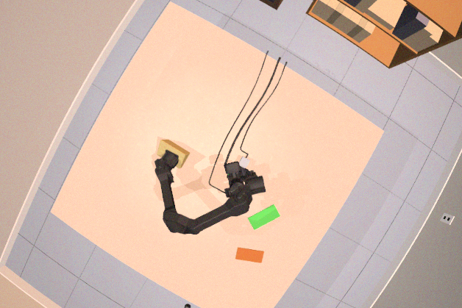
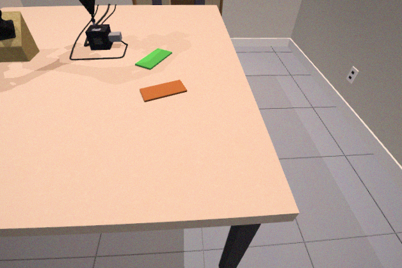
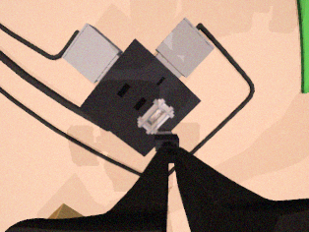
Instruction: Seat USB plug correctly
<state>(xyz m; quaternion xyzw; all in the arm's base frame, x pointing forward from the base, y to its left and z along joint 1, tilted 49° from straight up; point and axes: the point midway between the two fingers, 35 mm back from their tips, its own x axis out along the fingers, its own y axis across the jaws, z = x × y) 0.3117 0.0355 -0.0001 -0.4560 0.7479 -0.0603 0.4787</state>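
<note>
Right now my gripper tip is 20 mm above the USB plug. The rest, counted from my gripper tip: green card (210 mm ahead, 120 mm to the right, 130 mm below); orange card (230 mm ahead, 340 mm to the right, 130 mm below); USB socket (10 mm to the left, 70 mm below).
</note>
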